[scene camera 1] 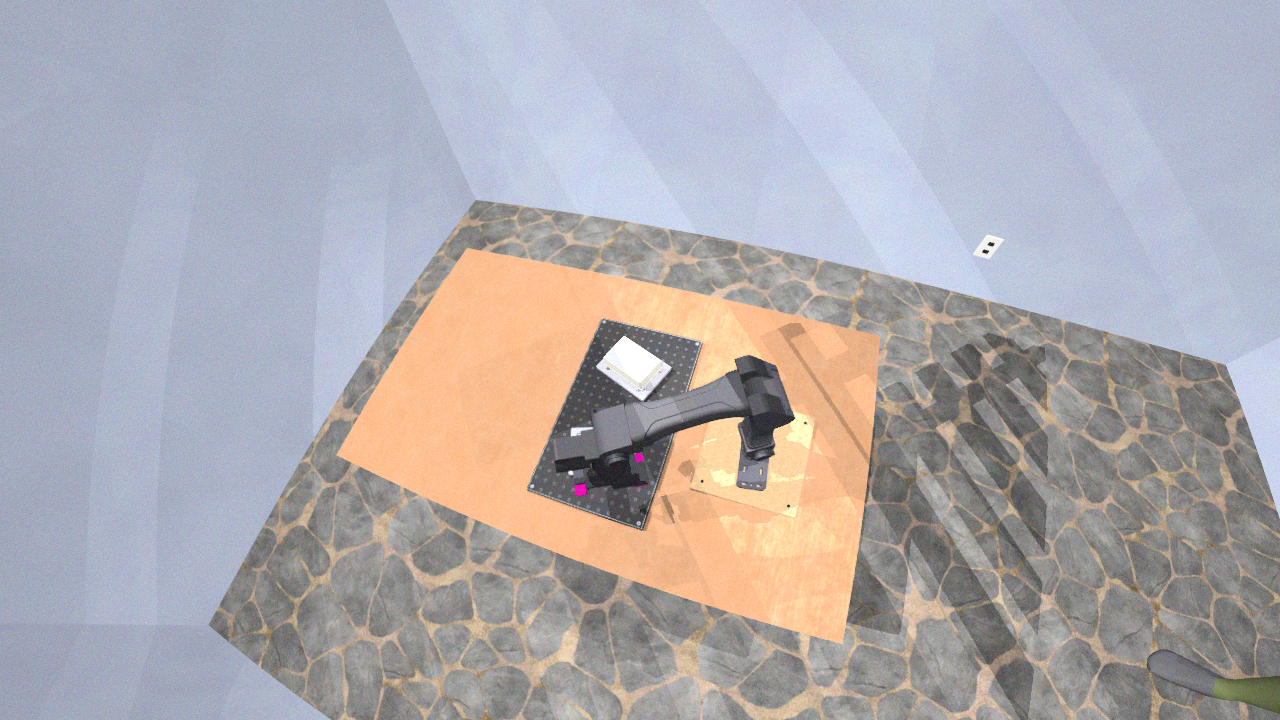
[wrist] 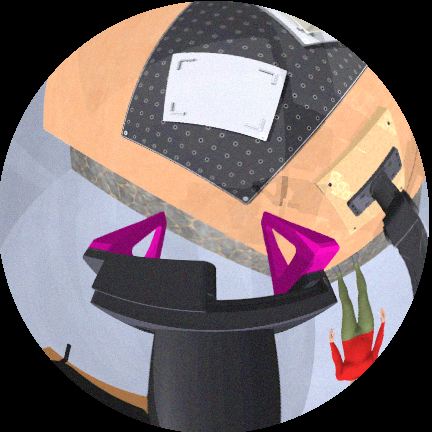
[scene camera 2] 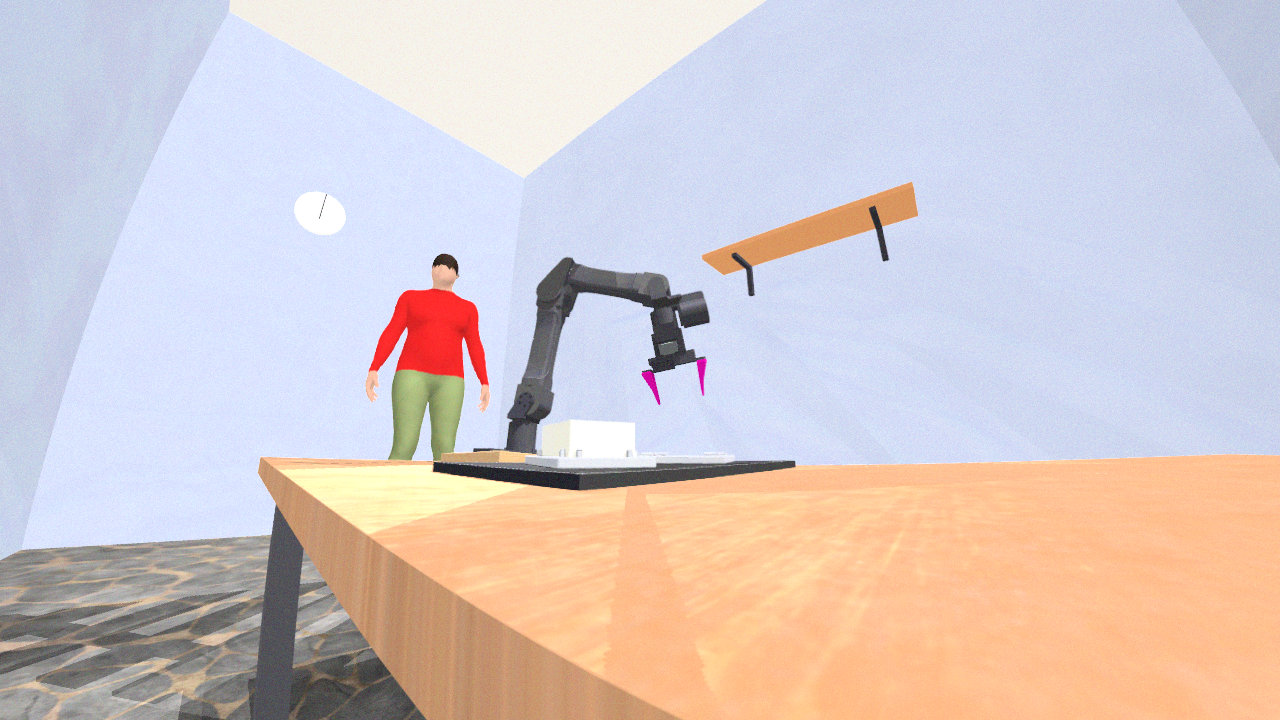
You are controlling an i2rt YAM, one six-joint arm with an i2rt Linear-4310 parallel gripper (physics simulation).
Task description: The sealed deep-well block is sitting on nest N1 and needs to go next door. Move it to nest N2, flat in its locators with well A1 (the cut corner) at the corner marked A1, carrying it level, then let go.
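The white sealed block sits flat on its white nest N1. The cut corner cannot be made out. Nest N2 is a bare white plate with raised L-shaped locators at its four corners; in scene camera 1 the arm hides most of it. A tiny mark at its lower right corner in the wrist view is too small to read. My gripper is open and empty, with magenta fingers pointing down, well above the N2 end of the board and apart from the block.
Both nests stand on a black perforated board on the wooden table. The arm's base stands on a pale wooden plate beside the board. A person stands behind the table. A wall shelf is in the background.
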